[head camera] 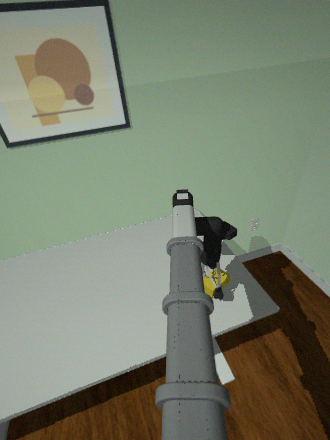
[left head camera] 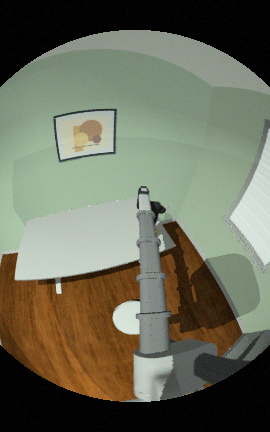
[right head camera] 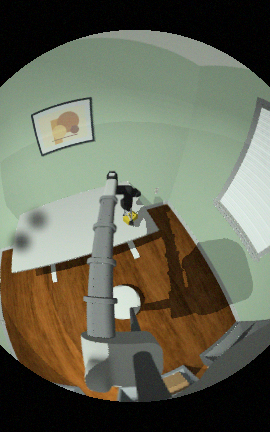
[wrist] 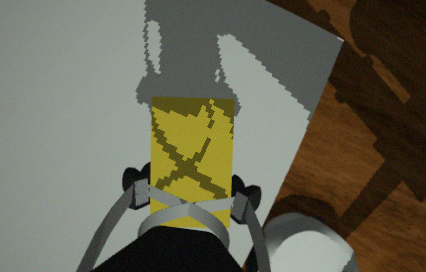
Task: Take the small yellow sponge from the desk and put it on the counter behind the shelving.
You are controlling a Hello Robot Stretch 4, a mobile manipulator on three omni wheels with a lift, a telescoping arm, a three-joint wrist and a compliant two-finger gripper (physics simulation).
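Where they show: gripper, fingertip midpoint: (head camera: 210,290) (right head camera: 127,220) (wrist: 192,183); robot's base, link origin: (left head camera: 131,316) (right head camera: 122,301).
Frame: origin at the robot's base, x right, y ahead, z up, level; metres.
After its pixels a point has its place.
Note:
The small yellow sponge (head camera: 220,276) (left head camera: 156,231) @[x 0.153, y 0.652, z 0.827 m] (right head camera: 132,215) @[x 0.125, y 0.650, z 0.831 m] (wrist: 192,135) @[x 0.123, y 0.665, z 0.832 m] is between the two fingertips of my gripper (head camera: 212,286) @[x 0.088, y 0.633, z 0.784 m] (right head camera: 128,219) @[x 0.088, y 0.633, z 0.784 m] (wrist: 192,183) @[x 0.088, y 0.633, z 0.784 m]. The gripper is shut on it, with a dark pad against each long side in the wrist view. The sponge is held a little above the right end of the white desk (head camera: 90,300) @[x -0.417, y 0.660, z 0.692 m] (left head camera: 80,240) @[x -0.480, y 0.615, z 0.692 m] (right head camera: 65,230) @[x -0.480, y 0.594, z 0.692 m] (wrist: 65,100) @[x 0.031, y 0.817, z 0.692 m], and shadows fall on the desk top around it. The arm hides part of the sponge in the head view. I cannot make out the counter behind the shelving in these views.
A round white stool (left head camera: 125,317) @[x -0.067, y -0.001, z 0.187 m] (right head camera: 126,300) @[x 0.056, y 0.020, z 0.187 m] (wrist: 312,255) @[x 0.078, y 0.076, z 0.187 m] stands in front of the desk. A framed picture (head camera: 62,75) @[x -0.453, y 1.154, z 1.481 m] (left head camera: 85,135) @[x -0.485, y 1.143, z 1.448 m] (right head camera: 62,125) @[x -0.488, y 1.141, z 1.469 m] hangs on the green wall behind it. Grey box-like furniture (right head camera: 220,345) @[x 1.284, y -1.056, z 0.073 m] shows at the lower right of the right head view.

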